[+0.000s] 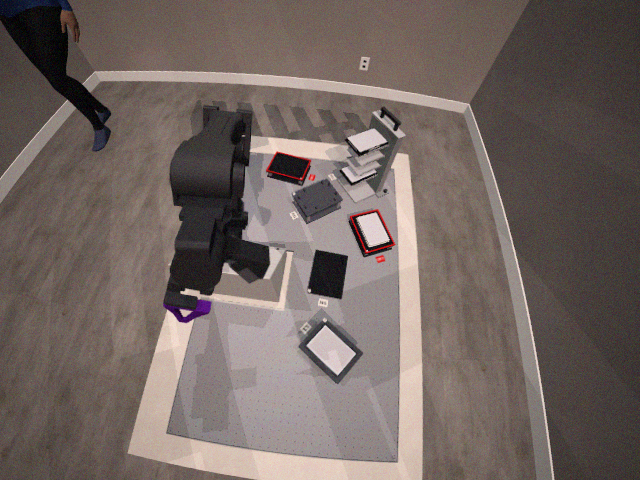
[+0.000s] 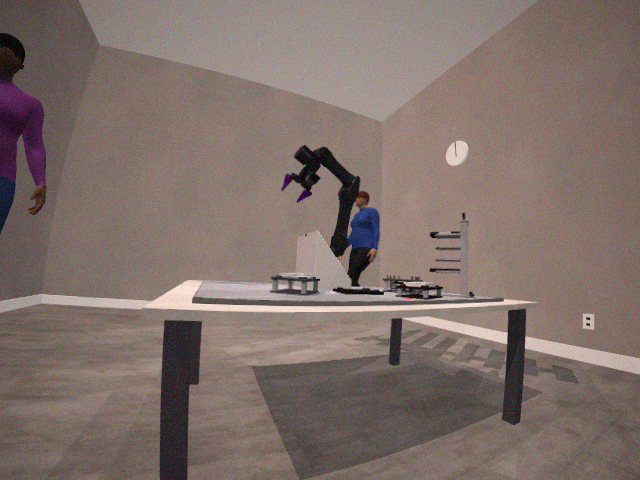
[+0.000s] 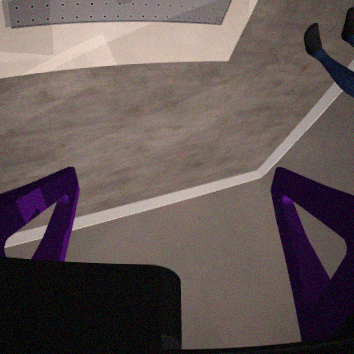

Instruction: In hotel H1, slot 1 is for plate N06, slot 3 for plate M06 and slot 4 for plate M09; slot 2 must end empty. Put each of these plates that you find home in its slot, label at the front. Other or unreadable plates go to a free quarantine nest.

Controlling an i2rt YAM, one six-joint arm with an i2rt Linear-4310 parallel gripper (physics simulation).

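Frame: origin at the arm's base, x ahead, y left, z up, level; centimetres.
Where they show: gripper, fingertip midpoint: (image 1: 187,299) (image 2: 289,196) (image 3: 174,177); arm's base at its link origin: (image 2: 323,260).
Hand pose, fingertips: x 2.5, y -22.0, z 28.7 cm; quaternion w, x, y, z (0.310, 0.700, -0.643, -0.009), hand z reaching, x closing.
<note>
Each offset is from my fingertips to the centre of the thing. "*": to the spot under its first point.
My gripper (image 2: 296,189) (image 3: 174,177) is open and empty, high above the table's left side. The hotel {dx +44.4, dy +61.6, dz -24.1 cm} (image 1: 388,149) (image 2: 464,258) stands at the back right. A white-topped plate (image 1: 367,140) (image 2: 445,235) lies on its top shelf and another plate (image 1: 358,173) (image 2: 445,270) on a low shelf; the two shelves between show no plate. A white plate {dx +45.9, dy +36.7, dz -37.0 cm} (image 1: 372,228) (image 2: 416,283) sits on the red-rimmed nest {* dx +43.0, dy +27.8, dz -37.9 cm} (image 1: 366,251). Another white plate {dx +29.7, dy -6.1, dz -36.0 cm} (image 1: 331,348) (image 2: 293,275) sits on the grey nest (image 1: 337,378) (image 2: 295,285) nearer the front. Plate labels are unreadable here.
A red-rimmed black nest {dx +12.4, dy +67.4, dz -39.5 cm} (image 1: 288,165), a dark grey nest with pegs {dx +24.8, dy +49.8, dz -38.0 cm} (image 1: 316,199) and a flat black pad {* dx +29.0, dy +19.6, dz -40.6 cm} (image 1: 327,274) (image 2: 358,290) stand on the board. A white wedge-shaped block (image 2: 315,260) stands by the arm's base. One person (image 2: 364,227) is behind the table, another (image 2: 20,124) at the left.
</note>
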